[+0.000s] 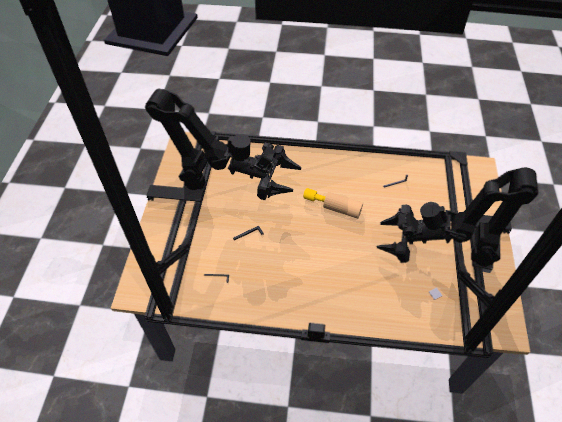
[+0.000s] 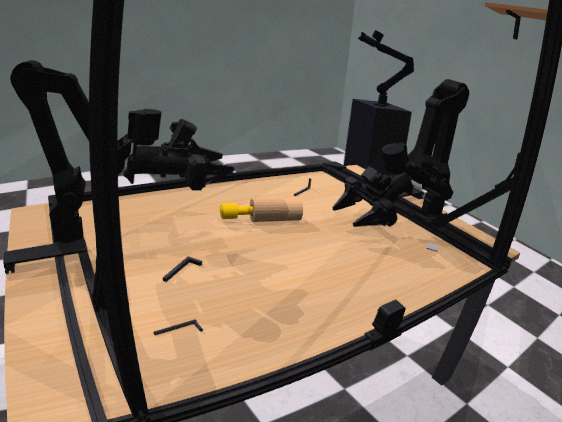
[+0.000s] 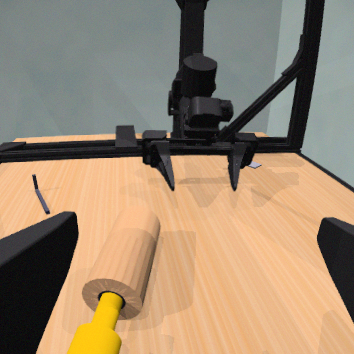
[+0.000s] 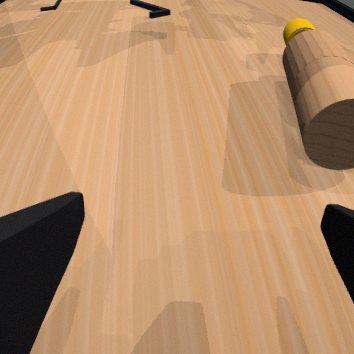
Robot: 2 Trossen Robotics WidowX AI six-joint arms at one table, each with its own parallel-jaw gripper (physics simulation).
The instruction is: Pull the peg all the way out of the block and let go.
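Pixels of known places: left gripper, fingertip midpoint: [image 1: 297, 179] [image 2: 228, 162] [image 3: 202, 227]; right gripper, fingertip midpoint: [image 1: 378, 235] [image 2: 342, 216] [image 3: 204, 189] [image 4: 207, 211]; left arm's base at its link origin: [image 1: 194, 184] [image 2: 68, 238]; right arm's base at its link origin: [image 1: 482, 259] [image 2: 431, 212].
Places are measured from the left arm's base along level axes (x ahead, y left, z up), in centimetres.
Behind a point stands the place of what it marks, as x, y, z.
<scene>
The wooden cylindrical block [image 1: 343, 206] @(51.5, 3.4, 2.9) [image 2: 276, 210] @(50.2, 2.9, 1.9) [image 3: 125, 255] @(48.3, 5.0, 3.6) [image 4: 325, 90] @(55.5, 3.1, 2.9) lies on its side near the middle of the table. The yellow peg [image 1: 311, 194] @(40.2, 5.6, 2.4) [image 2: 230, 210] @(39.4, 5.0, 1.7) [image 3: 97, 335] @(40.3, 6.1, 2.6) [image 4: 298, 30] @(41.3, 5.4, 2.1) has its thin shaft in the hole at the block's end, with its thick head outside. My left gripper [image 1: 297, 178] @(36.6, 0.0, 15.3) [image 2: 227, 162] @(36.6, 0.0, 15.3) [image 3: 202, 227] @(36.6, 0.0, 15.3) is open and empty, above the table and to the left of the peg's head. My right gripper [image 1: 379, 235] @(64.5, -4.0, 2.3) [image 2: 344, 216] @(64.5, -4.0, 2.3) [image 3: 204, 189] @(64.5, -4.0, 2.3) [image 4: 207, 211] @(64.5, -4.0, 2.3) is open and empty, a little to the right of the block's plain end.
Black hex keys lie on the table: one [image 1: 248, 232] @(24.1, -12.7, -1.3) [image 2: 181, 268] @(24.3, -12.7, -1.7) [image 4: 150, 8] @(24.5, -12.4, -1.6) at centre left, one [image 1: 216, 275] @(19.8, -30.4, -1.4) [image 2: 176, 327] @(19.9, -30.5, -1.5) at front left, one [image 1: 396, 182] @(66.8, 22.4, -1.3) [image 2: 303, 187] @(67.4, 22.9, -1.2) [image 3: 41, 194] @(67.2, 22.4, -1.3) behind the block. A small grey square [image 1: 435, 294] @(85.1, -17.6, -1.6) [image 2: 432, 247] @(84.8, -17.5, -1.6) [image 3: 255, 165] @(83.9, -17.7, -1.6) lies at right. A dark frame borders the table.
</scene>
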